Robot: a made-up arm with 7 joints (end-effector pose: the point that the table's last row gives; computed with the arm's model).
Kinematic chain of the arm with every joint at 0, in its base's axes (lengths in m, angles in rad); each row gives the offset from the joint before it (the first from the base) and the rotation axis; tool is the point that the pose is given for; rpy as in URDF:
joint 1: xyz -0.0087 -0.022 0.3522 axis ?
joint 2: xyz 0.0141 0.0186 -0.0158 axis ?
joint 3: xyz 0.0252 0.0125 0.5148 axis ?
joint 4: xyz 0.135 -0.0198 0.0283 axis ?
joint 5: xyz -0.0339 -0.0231 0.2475 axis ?
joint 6: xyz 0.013 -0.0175 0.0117 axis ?
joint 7: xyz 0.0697 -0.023 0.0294 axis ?
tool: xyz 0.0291 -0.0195 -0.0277 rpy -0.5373 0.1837 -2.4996
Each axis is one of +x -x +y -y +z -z.
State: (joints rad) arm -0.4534 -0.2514 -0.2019 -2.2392 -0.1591 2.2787 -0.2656
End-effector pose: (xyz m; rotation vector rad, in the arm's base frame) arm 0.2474 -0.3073 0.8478 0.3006 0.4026 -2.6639
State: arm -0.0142 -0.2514 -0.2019 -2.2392 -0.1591 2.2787 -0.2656
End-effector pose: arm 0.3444 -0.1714 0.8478 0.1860 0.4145 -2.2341
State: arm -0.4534 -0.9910 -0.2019 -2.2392 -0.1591 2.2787 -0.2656
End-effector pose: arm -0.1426 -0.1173 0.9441 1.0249 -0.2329 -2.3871
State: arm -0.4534 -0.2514 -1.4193 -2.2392 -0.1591 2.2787 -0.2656
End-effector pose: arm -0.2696 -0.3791 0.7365 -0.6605 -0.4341 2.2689
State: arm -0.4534 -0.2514 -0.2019 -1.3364 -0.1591 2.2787 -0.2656
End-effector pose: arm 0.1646 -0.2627 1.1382 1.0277 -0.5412 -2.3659
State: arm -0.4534 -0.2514 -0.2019 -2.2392 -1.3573 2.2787 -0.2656
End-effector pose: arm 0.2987 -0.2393 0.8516 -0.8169 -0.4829 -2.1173
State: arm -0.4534 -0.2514 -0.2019 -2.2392 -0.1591 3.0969 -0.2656
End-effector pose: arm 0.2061 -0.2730 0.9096 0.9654 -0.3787 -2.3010
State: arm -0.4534 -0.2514 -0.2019 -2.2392 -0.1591 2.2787 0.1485
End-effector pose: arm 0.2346 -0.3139 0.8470 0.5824 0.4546 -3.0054
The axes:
joint 1: +z
joint 2: +y
joint 3: +z
joint 4: -y
joint 5: +z
joint 6: -y
joint 7: -z

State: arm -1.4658 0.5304 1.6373 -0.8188 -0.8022 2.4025 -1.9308
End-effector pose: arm 0.3804 -0.4217 1.0224 -0.2819 -1.1363 -0.9914
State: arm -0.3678 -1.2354 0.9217 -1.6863 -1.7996 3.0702 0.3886
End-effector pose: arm -0.3115 0.5058 0.7534 0.4604 -1.8874 -0.0093
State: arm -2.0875 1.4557 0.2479 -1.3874 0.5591 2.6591 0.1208
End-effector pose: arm -0.3630 -0.6519 -0.0513 -0.9643 -0.4886 0.9688
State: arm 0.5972 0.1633 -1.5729 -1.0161 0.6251 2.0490 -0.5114
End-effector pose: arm 0.2588 -0.3022 1.0992 1.2116 -0.1564 -2.2613
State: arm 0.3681 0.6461 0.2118 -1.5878 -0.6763 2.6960 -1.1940
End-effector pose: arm 0.6649 0.3580 0.5773 -0.3102 -0.2801 -0.3139
